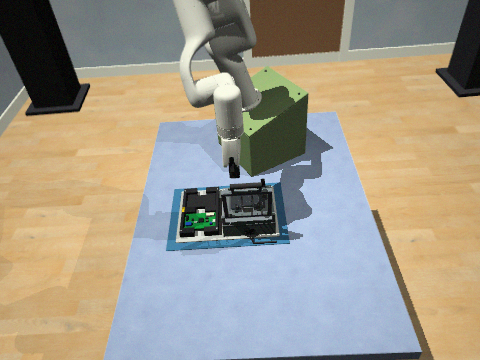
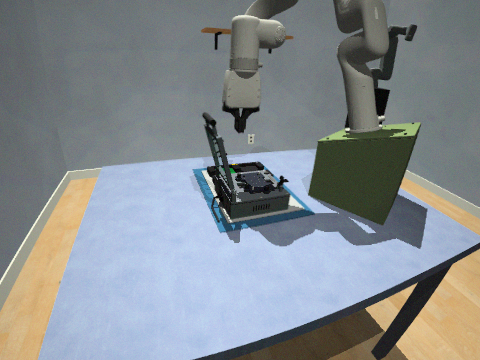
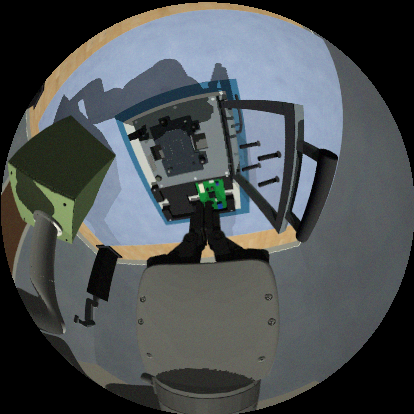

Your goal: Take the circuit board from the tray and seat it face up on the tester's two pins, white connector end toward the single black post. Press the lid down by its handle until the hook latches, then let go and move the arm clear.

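Pixels of known places: gripper, fingertip midpoint: (image 1: 234,176) (image 2: 239,131) (image 3: 205,209); arm's base, origin of the base link: (image 1: 246,100) (image 2: 363,130) (image 3: 46,222).
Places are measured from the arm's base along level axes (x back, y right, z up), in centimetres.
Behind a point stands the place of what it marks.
Note:
The green circuit board (image 1: 200,220) @(x -42.3, y 20.4, z -20.5 cm) (image 2: 232,170) @(x -39.0, y 22.9, z -20.8 cm) (image 3: 216,194) @(x -43.4, y 20.6, z -20.8 cm) lies in the black tray (image 1: 201,201) @(x -32.5, y 20.1, z -20.9 cm) (image 3: 175,197) @(x -31.9, y 18.8, z -20.9 cm), with its component side visible. The tester (image 1: 248,228) @(x -49.6, y 4.1, z -18.7 cm) (image 2: 260,206) @(x -41.0, y -5.3, z -19.4 cm) (image 3: 212,164) @(x -44.5, y 9.4, z -16.7 cm) stands beside the tray. Its lid (image 2: 218,150) @(x -52.2, y -0.6, z -3.2 cm) (image 3: 291,150) @(x -52.1, y 0.6, z 1.0 cm) is raised steeply, with the dark handle (image 1: 246,185) @(x -54.0, y 3.9, z 4.6 cm) (image 2: 209,119) @(x -54.1, y 1.1, z 4.5 cm) (image 3: 319,195) @(x -53.0, y 2.6, z 4.6 cm) at its free edge. The latch hook (image 2: 282,181) @(x -33.3, y -3.1, z -13.6 cm) (image 3: 137,134) @(x -33.7, y -2.4, z -12.8 cm) stands at the opposite side. The tester's two pins and single post are too small to tell apart. My gripper (image 1: 234,176) @(x -43.4, y 7.0, z -0.9 cm) (image 2: 240,130) @(x -43.4, y 7.0, z -0.9 cm) (image 3: 205,209) @(x -43.4, y 7.0, z -0.9 cm) is shut and empty, pointing down above the fixture.
A blue mat (image 1: 172,241) @(x -48.8, y 30.0, z -22.5 cm) (image 2: 223,226) @(x -52.6, y -6.9, z -22.5 cm) (image 3: 232,87) @(x -52.9, y -6.6, z -22.5 cm) lies under the tray and tester on the light blue table (image 1: 260,300) @(x -74.1, y 2.8, z -22.7 cm) (image 2: 150,280) @(x -73.0, y -19.7, z -22.7 cm). The green base block (image 1: 277,140) @(x -13.9, y -10.3, z -10.2 cm) (image 2: 357,175) @(x -12.8, y -12.3, z -10.0 cm) (image 3: 60,160) @(x -14.8, y -8.4, z -8.1 cm) stands close to them. A thin bent black part projects low behind the raised lid.

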